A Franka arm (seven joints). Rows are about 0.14 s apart.
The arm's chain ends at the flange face. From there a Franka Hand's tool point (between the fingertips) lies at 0.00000 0.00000 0.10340 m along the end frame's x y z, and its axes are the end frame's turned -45 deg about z.
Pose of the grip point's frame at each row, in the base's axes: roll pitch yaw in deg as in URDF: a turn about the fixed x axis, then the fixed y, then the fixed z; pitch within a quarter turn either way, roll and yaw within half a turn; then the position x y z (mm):
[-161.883 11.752 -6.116 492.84 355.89 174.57]
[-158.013 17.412 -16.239 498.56 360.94 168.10]
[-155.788 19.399 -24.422 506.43 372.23 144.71]
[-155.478 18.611 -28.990 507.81 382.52 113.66]
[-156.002 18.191 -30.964 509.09 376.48 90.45]
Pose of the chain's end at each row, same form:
[-175.621 21.057 -52.182 509.32 321.79 270.78]
[-177.346 27.659 -63.993 515.28 315.75 259.59]
[-177.426 30.557 -72.918 517.42 320.67 233.66]
[-176.518 30.252 -77.127 513.27 330.43 202.81]
[-176.541 29.601 -78.947 512.74 325.25 180.19]

